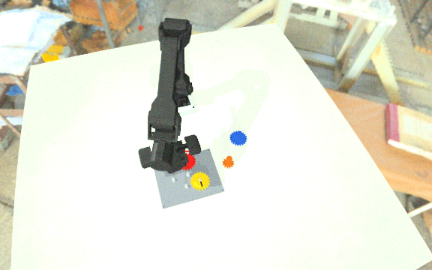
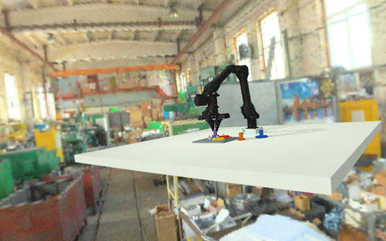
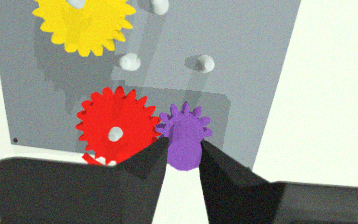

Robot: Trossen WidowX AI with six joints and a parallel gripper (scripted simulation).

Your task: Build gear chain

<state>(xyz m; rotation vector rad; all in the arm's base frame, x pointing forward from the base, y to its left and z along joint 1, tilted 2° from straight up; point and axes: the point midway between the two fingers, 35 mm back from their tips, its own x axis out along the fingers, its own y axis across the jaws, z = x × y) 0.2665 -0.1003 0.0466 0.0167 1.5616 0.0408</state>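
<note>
The purple gear is 10 mm below my gripper tip. The rest, counted from my gripper tip: red gear (50 mm to the left, 30 mm below, 10 mm behind); then red arrow (60 mm to the left, 50 mm behind, 40 mm below); then yellow gear (80 mm ahead, 70 mm to the left, 30 mm below).
</note>
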